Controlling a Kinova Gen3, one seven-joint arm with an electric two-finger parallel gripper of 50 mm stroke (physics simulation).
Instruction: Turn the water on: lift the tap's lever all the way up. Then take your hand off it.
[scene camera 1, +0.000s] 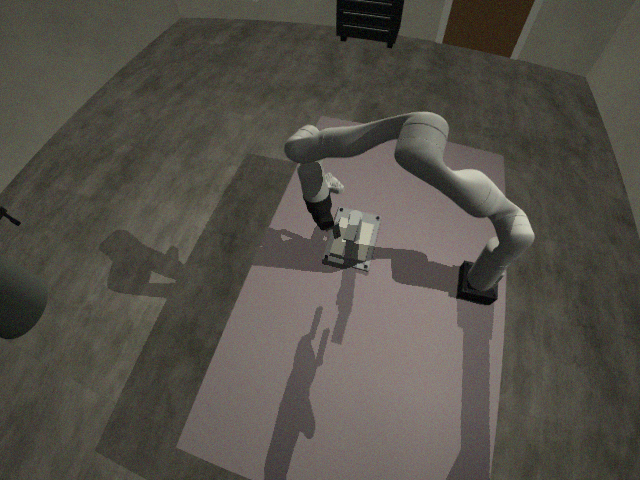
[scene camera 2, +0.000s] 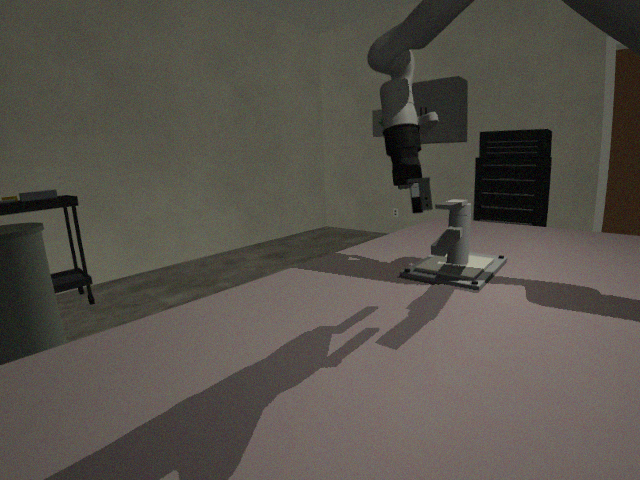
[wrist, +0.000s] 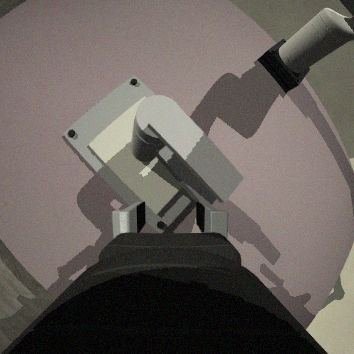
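Where they show: gripper, fingertip midpoint: (scene camera 1: 333, 231) (scene camera 2: 422, 211) (wrist: 170, 212); arm's base, link origin: (scene camera 1: 480, 278) (wrist: 290, 59).
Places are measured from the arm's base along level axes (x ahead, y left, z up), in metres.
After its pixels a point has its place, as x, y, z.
The tap's pale column (scene camera 2: 458, 242) {0.452, -0.105, 0.006} (wrist: 143, 145) {0.480, -0.124, 0.050} stands upright on its square base plate (scene camera 1: 371, 217) {0.396, -0.226, -0.050} (scene camera 2: 483, 281) {0.384, -0.036, -0.051} (wrist: 110, 107) {0.438, -0.222, -0.050}. The flat lever (scene camera 1: 354, 222) {0.458, -0.095, 0.098} (scene camera 2: 451, 204) {0.455, -0.037, 0.098} (wrist: 192, 150) {0.467, -0.084, 0.098} sits on top of the column, looks about level and reaches out over the lower spout (scene camera 2: 446, 240) {0.462, -0.034, 0.025}. My gripper (scene camera 1: 332, 232) {0.522, -0.062, 0.077} (scene camera 2: 420, 206) {0.522, -0.062, 0.077} (wrist: 170, 212) {0.522, -0.062, 0.077} is open and empty, pointing down. In scene camera 2 its fingertips hang beside the lever's free end, about at its height, with a small gap. In the wrist view the lever's end lies beyond the right finger; whether they touch is unclear there.
The tap stands on the pink table top (scene camera 1: 403, 361) {0.242, 0.297, -0.058} (scene camera 2: 361, 413) {0.430, 0.403, -0.058} (wrist: 60, 65) {0.428, -0.382, -0.058}. My arm's black base (scene camera 1: 478, 294) {0.011, 0.060, 0.001} (wrist: 280, 67) {0.059, -0.009, -0.015} is at the table's right side in scene camera 1. A grey bin (scene camera 1: 18, 304) (scene camera 2: 25, 294) and a black drawer cabinet (scene camera 1: 368, 20) (scene camera 2: 511, 180) stand away from the table.
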